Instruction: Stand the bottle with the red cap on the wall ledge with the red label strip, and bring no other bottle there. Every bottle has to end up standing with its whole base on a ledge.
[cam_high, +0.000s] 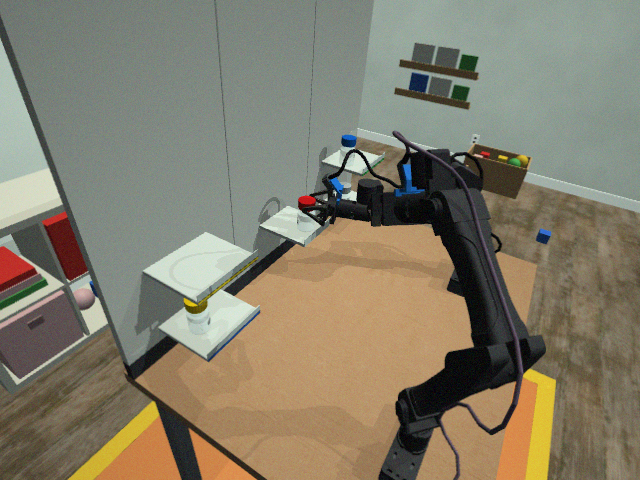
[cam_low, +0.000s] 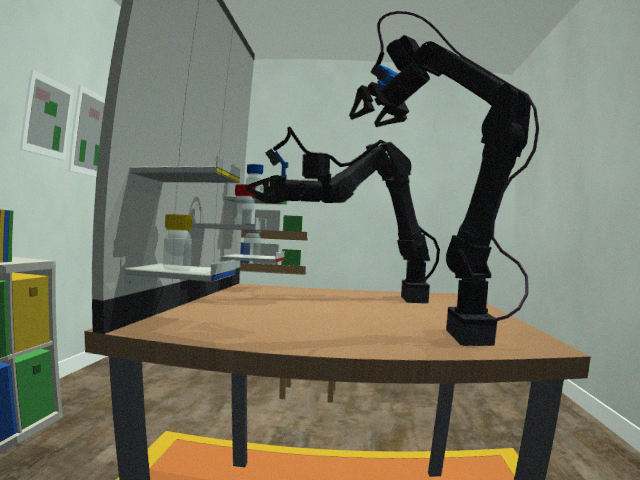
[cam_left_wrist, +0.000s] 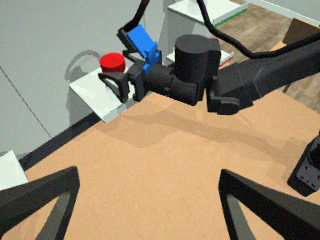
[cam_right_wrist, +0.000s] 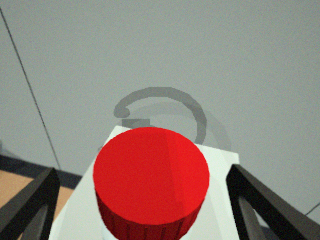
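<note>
Now: the red-capped bottle 5 cm below my right hand and 1 cm ahead of it. Also, from my right hand: blue-capped bottle (34 cm to the right, 5 cm above, 2 cm ahead); then grey wall panel (15 cm ahead, 14 cm above, 1 cm to the right); then grey-capped bottle (34 cm to the right, 14 cm below, 2 cm ahead).
</note>
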